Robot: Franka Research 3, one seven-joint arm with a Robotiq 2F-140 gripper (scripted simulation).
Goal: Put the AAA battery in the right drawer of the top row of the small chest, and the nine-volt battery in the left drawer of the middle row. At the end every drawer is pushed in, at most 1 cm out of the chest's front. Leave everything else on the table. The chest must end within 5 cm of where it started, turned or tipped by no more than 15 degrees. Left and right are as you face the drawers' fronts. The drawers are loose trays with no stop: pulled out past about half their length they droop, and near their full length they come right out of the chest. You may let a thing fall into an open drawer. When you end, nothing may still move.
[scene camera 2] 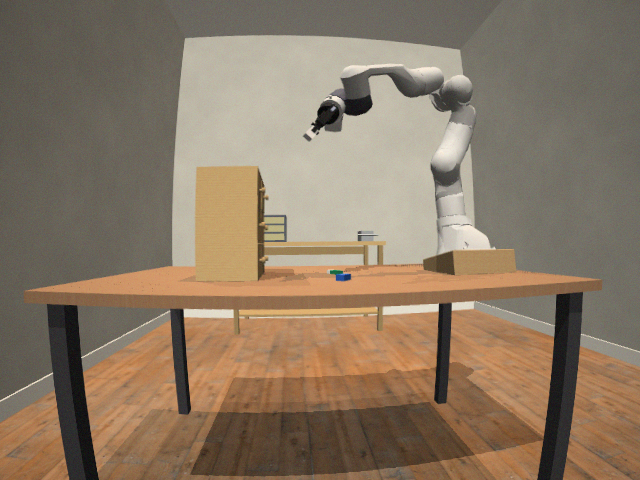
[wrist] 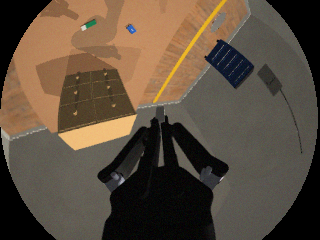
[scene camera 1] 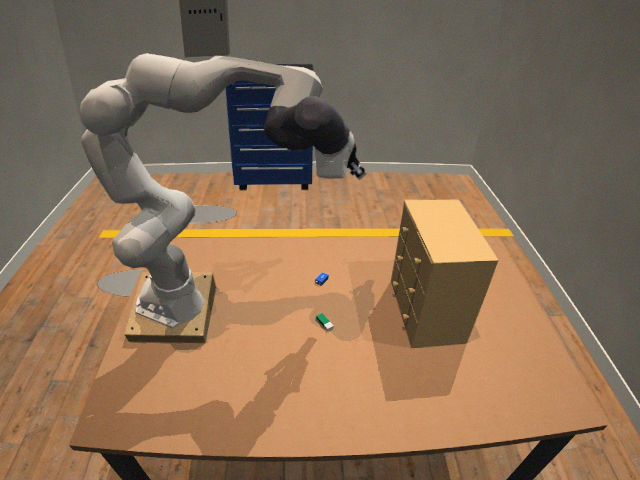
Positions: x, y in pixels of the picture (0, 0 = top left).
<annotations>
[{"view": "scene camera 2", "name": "small wooden chest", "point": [226, 248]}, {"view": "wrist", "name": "my gripper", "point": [160, 112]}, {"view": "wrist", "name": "small wooden chest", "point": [95, 133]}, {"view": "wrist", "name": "drawer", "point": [76, 115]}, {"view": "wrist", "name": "drawer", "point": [108, 108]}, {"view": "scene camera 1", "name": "small wooden chest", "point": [463, 265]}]
</annotations>
